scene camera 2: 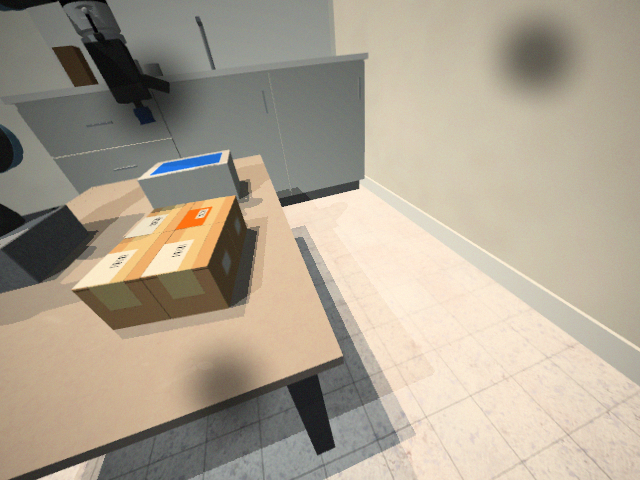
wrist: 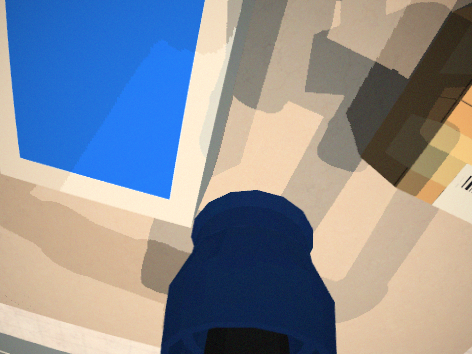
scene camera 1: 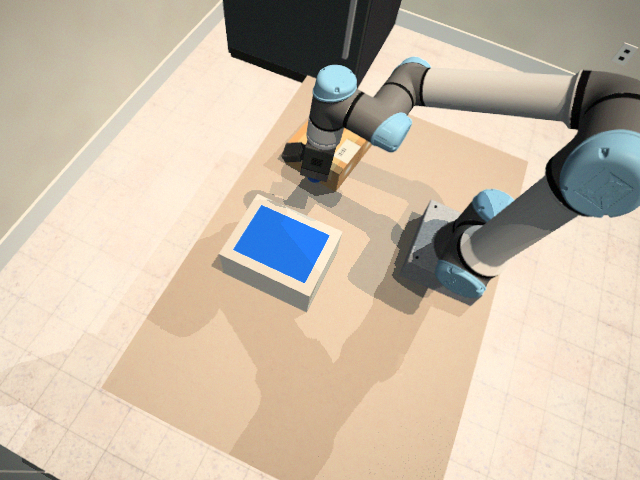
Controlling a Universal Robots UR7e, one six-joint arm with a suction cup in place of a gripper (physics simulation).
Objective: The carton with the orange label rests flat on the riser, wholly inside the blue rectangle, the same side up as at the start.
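Places are measured from the arm's base along level axes (x back, y right, z up), in centimetres.
Pixels of known places: end effector, tool point: (scene camera 2: 148,122) (wrist: 251,243).
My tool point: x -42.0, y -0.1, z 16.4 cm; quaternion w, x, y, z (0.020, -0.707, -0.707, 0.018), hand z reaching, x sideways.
For each thing: its top centre in the pictures, then the offset to it from my tool point. "pt": a spot on its surface instead. Level surfaces: height alone.
- carton with the orange label, surface spot: (scene camera 2: 194,219) pt dx -3.1, dy +27.5, dz -16.1 cm
- pale riser, middle of its top: (wrist: 95,65) (scene camera 1: 282,242) (scene camera 2: 189,162) dx -4.5, dy -12.7, dz -13.3 cm
- blue rectangle, middle of its top: (wrist: 95,65) (scene camera 1: 282,242) (scene camera 2: 189,162) dx -4.5, dy -12.7, dz -13.3 cm
- table, its level: dz -25.3 cm
The carton with the orange label (scene camera 2: 194,219) lies flat on the table in a two-by-two block of cartons, at the corner near the riser and the table's right edge in scene camera 2. In scene camera 1 the arm hides its label. The pale riser (scene camera 1: 266,285) (scene camera 2: 188,189) (wrist: 100,191) bears the blue rectangle (scene camera 1: 281,242) (scene camera 2: 188,163) (wrist: 110,100), with no carton on it. My gripper, a dark blue suction cup (scene camera 1: 313,180) (scene camera 2: 145,117) (wrist: 252,212), is open and bare, high above the table. It touches neither carton nor riser.
Three white-labelled cartons (scene camera 2: 147,226) (scene camera 2: 116,264) (scene camera 2: 172,256) lie directly against the orange-labelled one and each other. The arm's grey base block (scene camera 1: 429,240) (scene camera 2: 46,245) stands on the table (scene camera 1: 336,413) (scene camera 2: 180,361). A black fridge (scene camera 1: 289,36) stands beyond the table.
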